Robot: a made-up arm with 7 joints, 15 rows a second.
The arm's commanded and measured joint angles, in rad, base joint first. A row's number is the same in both.
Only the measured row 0 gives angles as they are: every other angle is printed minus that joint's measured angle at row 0.
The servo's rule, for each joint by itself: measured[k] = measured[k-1] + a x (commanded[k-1-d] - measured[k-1]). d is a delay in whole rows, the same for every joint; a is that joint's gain. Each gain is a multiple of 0.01, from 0.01 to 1. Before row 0 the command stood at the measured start. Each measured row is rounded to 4 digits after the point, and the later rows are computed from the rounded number. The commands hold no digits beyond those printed.
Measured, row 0: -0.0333, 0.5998, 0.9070, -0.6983, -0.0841, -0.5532, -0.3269
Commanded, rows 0 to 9: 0.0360, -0.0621, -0.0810, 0.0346, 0.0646, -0.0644, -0.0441; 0.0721, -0.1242, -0.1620, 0.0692, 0.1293, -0.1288, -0.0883; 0.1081, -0.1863, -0.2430, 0.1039, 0.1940, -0.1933, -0.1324; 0.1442, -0.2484, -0.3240, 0.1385, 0.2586, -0.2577, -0.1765; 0.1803, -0.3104, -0.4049, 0.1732, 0.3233, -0.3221, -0.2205; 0.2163, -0.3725, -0.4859, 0.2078, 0.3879, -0.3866, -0.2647; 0.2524, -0.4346, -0.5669, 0.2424, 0.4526, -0.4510, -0.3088; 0.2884, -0.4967, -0.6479, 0.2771, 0.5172, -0.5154, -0.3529; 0.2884, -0.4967, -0.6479, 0.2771, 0.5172, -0.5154, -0.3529; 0.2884, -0.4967, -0.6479, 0.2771, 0.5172, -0.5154, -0.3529
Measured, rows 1 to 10: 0.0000, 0.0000, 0.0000, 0.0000, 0.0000, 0.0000, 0.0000; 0.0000, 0.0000, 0.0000, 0.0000, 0.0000, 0.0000, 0.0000; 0.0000, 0.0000, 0.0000, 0.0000, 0.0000, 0.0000, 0.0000; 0.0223, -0.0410, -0.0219, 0.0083, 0.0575, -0.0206, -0.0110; 0.0532, -0.0959, -0.0597, 0.0229, 0.1214, -0.0552, -0.0303; 0.0872, -0.1556, -0.1092, 0.0423, 0.1860, -0.0994, -0.0558; 0.1225, -0.2168, -0.1672, 0.0654, 0.2506, -0.1501, -0.0860; 0.1583, -0.2786, -0.2314, 0.0913, 0.3153, -0.2051, -0.1196; 0.1943, -0.3406, -0.3001, 0.1193, 0.3799, -0.2632, -0.1559; 0.2303, -0.4026, -0.3721, 0.1488, 0.4446, -0.3233, -0.1941
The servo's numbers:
d 3
a 0.62 0.66 0.27 0.24 0.89 0.32 0.25

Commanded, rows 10 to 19: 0.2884, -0.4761, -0.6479, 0.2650, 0.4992, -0.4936, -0.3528; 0.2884, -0.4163, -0.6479, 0.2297, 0.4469, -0.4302, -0.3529; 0.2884, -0.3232, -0.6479, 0.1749, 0.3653, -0.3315, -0.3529; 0.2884, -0.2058, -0.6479, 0.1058, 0.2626, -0.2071, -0.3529; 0.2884, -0.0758, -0.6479, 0.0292, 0.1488, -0.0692, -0.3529; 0.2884, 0.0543, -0.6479, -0.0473, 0.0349, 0.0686, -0.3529; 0.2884, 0.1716, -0.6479, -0.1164, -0.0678, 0.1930, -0.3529; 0.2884, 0.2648, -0.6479, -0.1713, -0.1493, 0.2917, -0.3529; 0.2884, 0.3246, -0.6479, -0.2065, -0.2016, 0.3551, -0.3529; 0.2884, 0.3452, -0.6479, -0.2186, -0.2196, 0.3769, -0.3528
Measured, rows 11 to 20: 0.2663, -0.4647, -0.4466, 0.1796, 0.5092, -0.3848, -0.2338; 0.2800, -0.4858, -0.5010, 0.2030, 0.5163, -0.4266, -0.2636; 0.2852, -0.4930, -0.5407, 0.2208, 0.5171, -0.4550, -0.2859; 0.2872, -0.4818, -0.5696, 0.2314, 0.5012, -0.4674, -0.3026; 0.2879, -0.4386, -0.5907, 0.2310, 0.4529, -0.4555, -0.3152; 0.2882, -0.3624, -0.6061, 0.2175, 0.3749, -0.4158, -0.3246; 0.2883, -0.2590, -0.6174, 0.1907, 0.2750, -0.3490, -0.3317; 0.2884, -0.1381, -0.6256, 0.1519, 0.1627, -0.2595, -0.3370; 0.2884, -0.0111, -0.6316, 0.1041, 0.0490, -0.1545, -0.3410; 0.2884, 0.1095, -0.6360, 0.0512, -0.0550, -0.0433, -0.3440
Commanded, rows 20 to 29: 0.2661, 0.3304, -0.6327, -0.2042, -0.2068, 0.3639, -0.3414; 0.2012, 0.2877, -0.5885, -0.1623, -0.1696, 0.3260, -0.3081; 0.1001, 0.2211, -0.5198, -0.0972, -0.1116, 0.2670, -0.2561; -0.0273, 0.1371, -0.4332, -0.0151, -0.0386, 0.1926, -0.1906; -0.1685, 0.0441, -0.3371, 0.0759, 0.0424, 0.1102, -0.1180; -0.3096, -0.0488, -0.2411, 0.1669, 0.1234, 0.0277, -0.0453; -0.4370, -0.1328, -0.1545, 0.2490, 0.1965, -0.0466, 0.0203; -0.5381, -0.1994, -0.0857, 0.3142, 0.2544, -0.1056, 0.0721; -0.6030, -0.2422, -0.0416, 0.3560, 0.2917, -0.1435, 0.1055; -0.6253, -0.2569, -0.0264, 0.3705, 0.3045, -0.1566, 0.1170
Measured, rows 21 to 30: 0.2884, 0.2120, -0.6392, -0.0022, -0.1389, 0.0639, -0.3462; 0.2884, 0.2863, -0.6415, -0.0512, -0.1947, 0.1571, -0.3479; 0.2884, 0.3252, -0.6432, -0.0914, -0.2169, 0.2274, -0.3491; 0.2746, 0.3286, -0.6404, -0.1185, -0.2079, 0.2711, -0.3472; 0.2291, 0.3016, -0.6264, -0.1290, -0.1738, 0.2887, -0.3374; 0.1491, 0.2485, -0.5976, -0.1214, -0.1184, 0.2818, -0.3171; 0.0397, 0.1750, -0.5532, -0.0959, -0.0474, 0.2533, -0.2855; -0.0894, 0.0886, -0.4949, -0.0547, 0.0325, 0.2075, -0.2436; -0.2259, -0.0021, -0.4264, -0.0015, 0.1134, 0.1500, -0.1940; -0.3568, -0.0884, -0.3530, 0.0586, 0.1874, 0.0871, -0.1404
